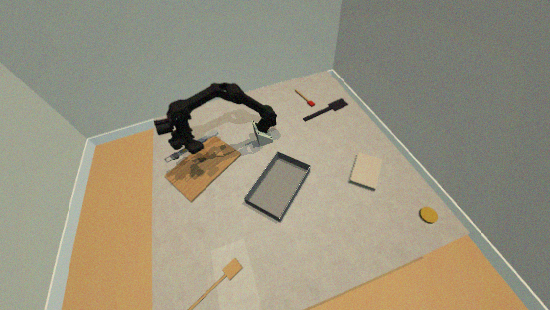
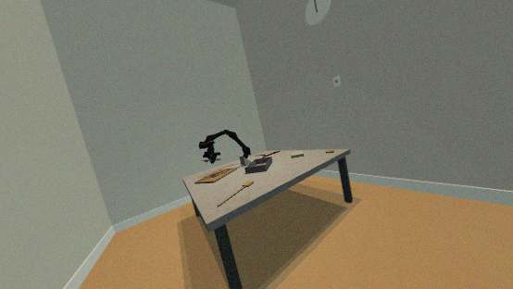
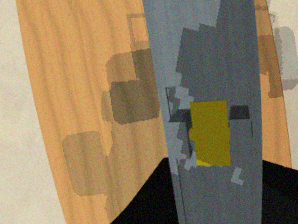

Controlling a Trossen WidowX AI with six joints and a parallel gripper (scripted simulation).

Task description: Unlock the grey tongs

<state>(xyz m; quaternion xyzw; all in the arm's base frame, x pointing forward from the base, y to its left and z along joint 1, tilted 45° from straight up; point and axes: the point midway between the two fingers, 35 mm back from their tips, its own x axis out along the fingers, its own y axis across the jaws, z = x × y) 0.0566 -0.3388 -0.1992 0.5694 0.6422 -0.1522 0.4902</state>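
Right now my gripper tip is 40 mm below the yellow lock piece, 20 mm to the left of it and 10 mm short of it. The rest, counted from my gripper tip: wooden board: 120 mm below, 20 mm to the left; black spatula: 840 mm to the left, 130 mm below, 100 mm behind; roasting tin: 350 mm to the left, 280 mm ahead, 100 mm below.
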